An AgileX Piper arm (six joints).
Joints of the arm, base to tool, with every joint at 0 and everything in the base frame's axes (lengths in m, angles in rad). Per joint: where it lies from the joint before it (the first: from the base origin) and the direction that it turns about. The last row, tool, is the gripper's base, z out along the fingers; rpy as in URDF.
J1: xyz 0 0 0.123 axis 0 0 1
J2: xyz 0 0 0 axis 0 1 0
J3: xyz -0.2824 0 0.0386 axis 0 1 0
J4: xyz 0.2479 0 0.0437 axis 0.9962 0 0.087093
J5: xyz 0 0 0 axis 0 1 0
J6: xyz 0.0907 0 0.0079 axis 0.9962 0 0.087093
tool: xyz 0 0 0 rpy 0 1.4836 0
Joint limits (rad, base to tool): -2.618..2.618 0..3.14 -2.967..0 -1.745..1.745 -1.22..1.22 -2.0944..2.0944
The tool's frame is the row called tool.
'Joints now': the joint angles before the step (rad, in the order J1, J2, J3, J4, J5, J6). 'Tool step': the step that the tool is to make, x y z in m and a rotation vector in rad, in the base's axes. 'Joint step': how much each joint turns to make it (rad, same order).
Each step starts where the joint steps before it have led.
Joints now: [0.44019, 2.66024, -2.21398, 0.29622, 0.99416, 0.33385]
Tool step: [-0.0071, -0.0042, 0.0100, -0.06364, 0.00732, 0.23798]
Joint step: [-0.00006, -0.01850, -0.00953, -0.02905, 0.11674, -0.20747]
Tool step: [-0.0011, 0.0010, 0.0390, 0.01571, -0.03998, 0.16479]
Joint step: [-0.00092, -0.05094, -0.05067, 0.01104, 0.09922, -0.14921]
